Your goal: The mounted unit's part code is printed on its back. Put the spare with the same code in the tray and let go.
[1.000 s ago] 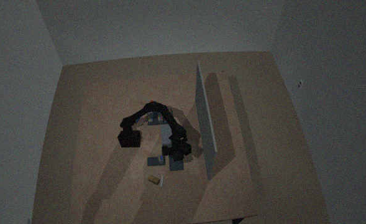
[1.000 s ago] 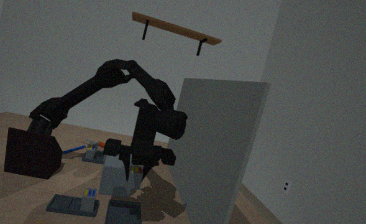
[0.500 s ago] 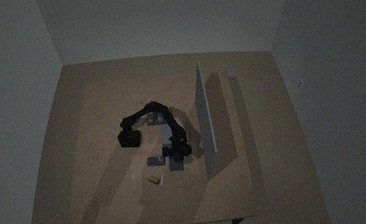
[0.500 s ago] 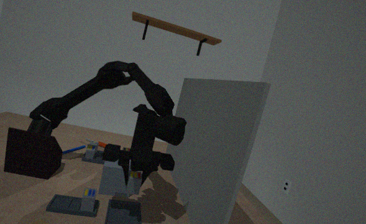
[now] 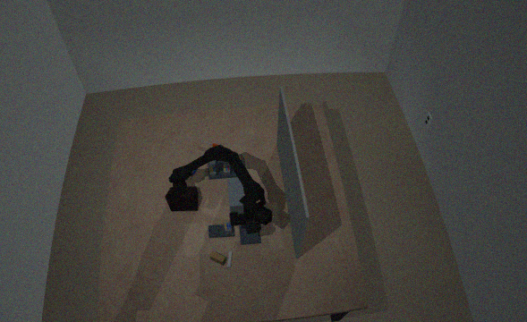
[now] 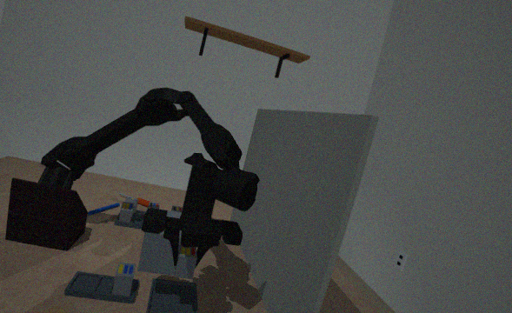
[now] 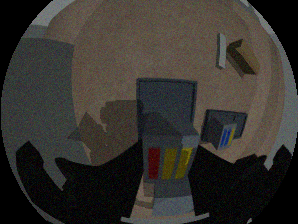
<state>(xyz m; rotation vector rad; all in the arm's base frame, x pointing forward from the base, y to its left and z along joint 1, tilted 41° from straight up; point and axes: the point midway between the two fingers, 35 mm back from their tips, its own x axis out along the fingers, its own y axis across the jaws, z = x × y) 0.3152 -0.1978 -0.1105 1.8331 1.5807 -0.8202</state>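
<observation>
My gripper tip is now 1 cm past the tray and 8 cm above it. The rest, counted from my gripper tip: tan block (18 cm behind, 12 cm to the right, 6 cm below); mounted unit (3 cm behind, 20 cm to the left, 4 cm below); grey spare (2 cm above).
</observation>
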